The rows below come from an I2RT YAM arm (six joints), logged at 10 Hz.
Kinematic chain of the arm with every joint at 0, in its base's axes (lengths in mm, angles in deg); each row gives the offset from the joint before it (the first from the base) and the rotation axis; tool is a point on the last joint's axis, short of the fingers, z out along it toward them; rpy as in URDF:
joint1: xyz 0 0 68 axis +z
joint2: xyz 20 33.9 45.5 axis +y
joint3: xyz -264 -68.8 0 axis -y
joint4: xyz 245 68.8 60 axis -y
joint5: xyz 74 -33.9 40.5 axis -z
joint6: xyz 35.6 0 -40.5 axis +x
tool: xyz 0 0 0 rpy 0 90 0
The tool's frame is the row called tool.
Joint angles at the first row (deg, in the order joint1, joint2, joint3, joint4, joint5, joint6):
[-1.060, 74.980, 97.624, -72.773, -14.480, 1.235]
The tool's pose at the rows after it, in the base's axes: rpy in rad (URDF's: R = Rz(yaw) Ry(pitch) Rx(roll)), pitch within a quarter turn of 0, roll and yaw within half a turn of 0; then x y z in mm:
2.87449 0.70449 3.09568 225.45 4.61 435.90
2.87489 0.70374 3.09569 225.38 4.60 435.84
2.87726 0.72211 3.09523 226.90 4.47 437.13
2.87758 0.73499 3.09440 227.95 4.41 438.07
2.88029 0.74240 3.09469 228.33 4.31 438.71
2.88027 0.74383 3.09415 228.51 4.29 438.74
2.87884 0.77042 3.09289 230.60 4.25 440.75
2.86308 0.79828 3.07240 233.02 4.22 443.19
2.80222 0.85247 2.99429 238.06 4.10 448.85
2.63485 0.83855 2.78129 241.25 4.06 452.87
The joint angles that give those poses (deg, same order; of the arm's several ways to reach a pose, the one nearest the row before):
[-1.061, 74.981, 97.625, -71.964, -14.284, 1.234]
[-1.060, 74.979, 97.622, -72.007, -14.262, 1.235]
[-1.059, 74.981, 97.624, -70.958, -14.086, 1.235]
[-1.060, 74.981, 97.626, -70.216, -14.021, 1.257]
[-1.060, 74.959, 97.646, -69.843, -13.868, 1.235]
[-1.061, 74.958, 97.623, -69.734, -13.847, 1.256]
[-1.061, 74.958, 97.625, -68.206, -13.847, 1.278]
[-1.061, 74.958, 97.623, -66.389, -13.868, 2.087]
[-1.061, 74.958, 97.625, -62.392, -13.825, 4.994]
[-1.059, 74.958, 97.623, -59.679, -13.845, 13.344]

